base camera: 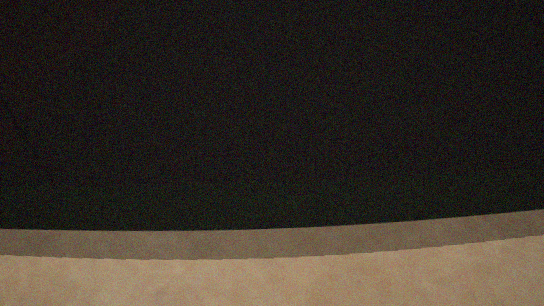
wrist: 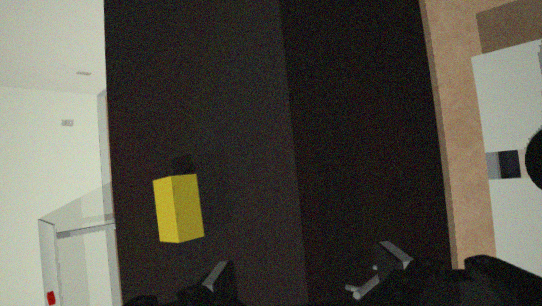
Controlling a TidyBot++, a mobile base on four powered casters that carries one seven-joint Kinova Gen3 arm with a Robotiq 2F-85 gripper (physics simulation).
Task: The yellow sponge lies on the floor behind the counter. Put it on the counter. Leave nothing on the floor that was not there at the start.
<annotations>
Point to a dark counter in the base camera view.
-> At 122, 122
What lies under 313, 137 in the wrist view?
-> A dark counter.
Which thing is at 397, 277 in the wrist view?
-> My gripper.
</annotations>
